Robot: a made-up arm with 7 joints. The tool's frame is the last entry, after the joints.
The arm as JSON. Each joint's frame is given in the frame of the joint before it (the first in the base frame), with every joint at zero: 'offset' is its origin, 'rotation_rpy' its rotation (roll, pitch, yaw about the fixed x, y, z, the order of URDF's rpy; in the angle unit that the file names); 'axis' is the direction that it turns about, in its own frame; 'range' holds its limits. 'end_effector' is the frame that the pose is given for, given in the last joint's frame.
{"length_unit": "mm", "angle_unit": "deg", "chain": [
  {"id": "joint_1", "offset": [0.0, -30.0, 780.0], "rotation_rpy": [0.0, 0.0, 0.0], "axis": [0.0, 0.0, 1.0], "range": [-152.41, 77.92]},
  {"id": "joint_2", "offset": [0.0, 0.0, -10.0], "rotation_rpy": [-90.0, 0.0, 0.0], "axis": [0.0, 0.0, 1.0], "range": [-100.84, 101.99]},
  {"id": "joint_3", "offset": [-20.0, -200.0, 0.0], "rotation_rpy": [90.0, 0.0, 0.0], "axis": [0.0, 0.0, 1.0], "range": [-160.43, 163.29]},
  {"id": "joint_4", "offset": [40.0, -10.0, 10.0], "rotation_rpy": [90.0, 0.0, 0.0], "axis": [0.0, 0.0, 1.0], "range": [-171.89, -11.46]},
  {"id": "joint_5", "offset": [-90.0, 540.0, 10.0], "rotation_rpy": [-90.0, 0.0, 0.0], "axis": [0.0, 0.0, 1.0], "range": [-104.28, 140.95]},
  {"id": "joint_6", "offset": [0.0, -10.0, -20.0], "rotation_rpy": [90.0, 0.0, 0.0], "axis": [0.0, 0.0, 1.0], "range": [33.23, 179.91]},
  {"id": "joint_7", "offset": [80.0, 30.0, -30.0], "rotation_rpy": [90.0, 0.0, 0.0], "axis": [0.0, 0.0, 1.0], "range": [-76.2, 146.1]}
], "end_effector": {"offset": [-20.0, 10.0, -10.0], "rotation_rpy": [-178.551, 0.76, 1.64]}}
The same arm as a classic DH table. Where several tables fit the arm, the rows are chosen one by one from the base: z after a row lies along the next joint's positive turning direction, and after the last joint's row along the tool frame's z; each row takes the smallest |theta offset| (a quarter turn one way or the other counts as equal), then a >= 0, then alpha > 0; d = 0 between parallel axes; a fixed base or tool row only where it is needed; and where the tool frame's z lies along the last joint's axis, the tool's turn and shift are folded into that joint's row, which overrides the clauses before.
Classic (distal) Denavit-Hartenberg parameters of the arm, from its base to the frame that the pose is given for. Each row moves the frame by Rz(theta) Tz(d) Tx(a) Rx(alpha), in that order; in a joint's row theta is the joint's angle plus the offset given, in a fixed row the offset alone. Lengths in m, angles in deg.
base (fixed): d 0; theta offset -90; a 0.03; alpha 0
joint_1: d 0.77; theta offset -90; a 0; alpha 90
joint_2: d 0; theta offset 0; a 0.02; alpha -90
joint_3: d 0.21; theta offset 0; a -0.04; alpha -90
joint_4: d 0.02; theta offset 0; a 0.09; alpha 90
joint_5: d 0.52; theta offset 0; a 0; alpha -90
joint_6: d -0.02; theta offset 0; a -0.08; alpha -90
joint_7: d 0.608; theta offset 29.31; a 0.0125; alpha 178.36
tool (fixed): d 0.6483; theta offset -152.32; a 0; alpha 0
Joint limits (deg, base to tool): -152.41..77.92 -100.84..101.99 -160.43..163.29 -171.89..-11.46 -104.28..140.95 33.23..179.91 -76.2..146.1

